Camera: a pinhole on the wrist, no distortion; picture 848 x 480 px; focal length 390.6 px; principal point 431.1 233.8 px. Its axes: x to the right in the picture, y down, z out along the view. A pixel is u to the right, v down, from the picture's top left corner.
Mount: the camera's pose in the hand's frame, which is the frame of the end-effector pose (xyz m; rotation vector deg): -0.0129 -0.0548 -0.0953 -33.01 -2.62 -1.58
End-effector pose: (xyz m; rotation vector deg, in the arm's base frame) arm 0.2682 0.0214 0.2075 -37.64 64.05 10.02
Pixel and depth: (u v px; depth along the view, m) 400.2 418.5 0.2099
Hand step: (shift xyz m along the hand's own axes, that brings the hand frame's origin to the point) -0.0331 0.1430 0.0257
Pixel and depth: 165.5 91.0 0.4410
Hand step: -0.3343 0.0544 0.3465
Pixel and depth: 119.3 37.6 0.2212
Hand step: -0.2014 -0.0250 0.1414
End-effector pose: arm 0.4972 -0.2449 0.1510 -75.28 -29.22 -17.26
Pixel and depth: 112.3 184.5 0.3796
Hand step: -0.3376 0.1161 0.2329
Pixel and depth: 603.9 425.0 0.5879
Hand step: 0.2371 0.5035 0.2538
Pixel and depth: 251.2 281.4 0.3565
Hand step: -0.1878 0.1781 0.1713
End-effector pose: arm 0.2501 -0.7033 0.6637 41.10 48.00 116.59
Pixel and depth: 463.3 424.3 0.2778
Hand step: 0.0054 0.2099 0.0649
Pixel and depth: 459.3 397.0 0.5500
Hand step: 0.0162 0.4371 0.2424
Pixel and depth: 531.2 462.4 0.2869
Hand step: 0.0569 0.2414 0.0574
